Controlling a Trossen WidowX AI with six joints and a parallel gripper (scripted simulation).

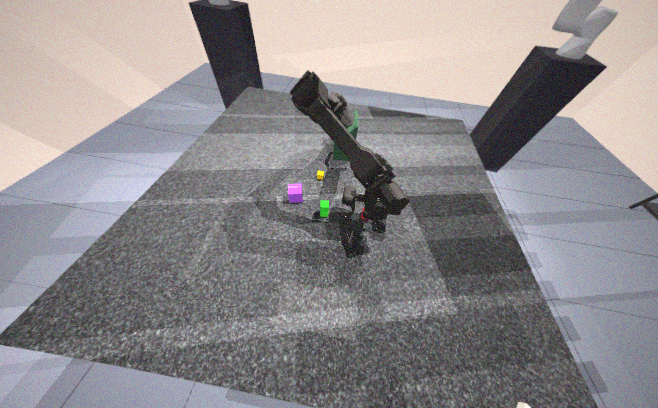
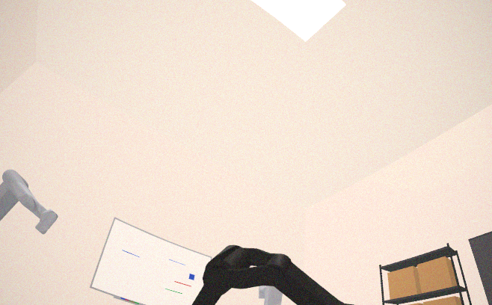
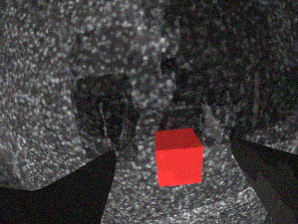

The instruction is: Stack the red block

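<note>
Now: gripper tip 26 cm to the left of the purple block and 2 cm below it. Round my gripper tip: small blue block (17 cm behind, 1 cm to the left); then red block (1 cm above); then small yellow block (21 cm to the right, 13 cm behind).
</note>
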